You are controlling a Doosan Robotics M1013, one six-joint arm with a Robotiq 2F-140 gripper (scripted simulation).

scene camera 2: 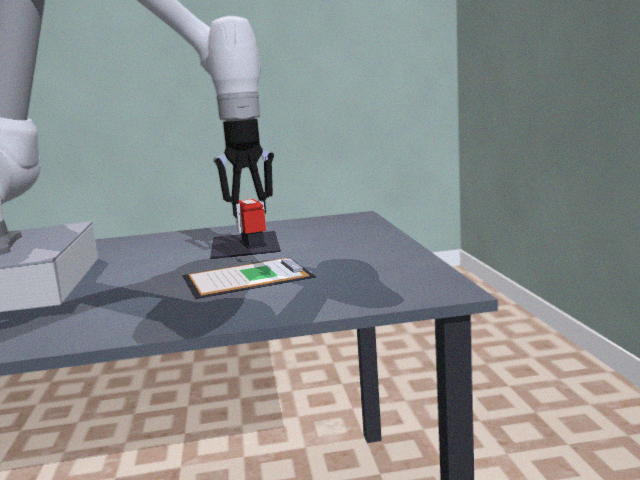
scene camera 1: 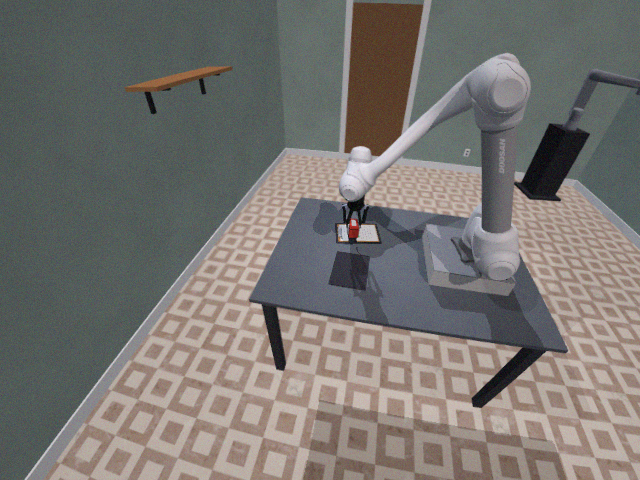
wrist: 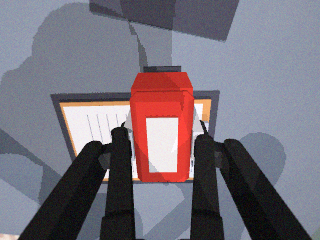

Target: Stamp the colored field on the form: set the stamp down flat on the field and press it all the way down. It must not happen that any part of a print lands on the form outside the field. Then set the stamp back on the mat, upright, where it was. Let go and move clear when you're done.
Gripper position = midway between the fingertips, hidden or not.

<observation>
In view: my gripper [scene camera 2: 251, 230], a red stamp [wrist: 162, 104], a form [scene camera 2: 244, 277] and a dark mat [scene camera 1: 350, 270].
My gripper is seen too in the wrist view [wrist: 162, 111]. The form shows as well in the wrist view [wrist: 83, 118]. The dark mat is seen too in scene camera 2 [scene camera 2: 223, 246].
</observation>
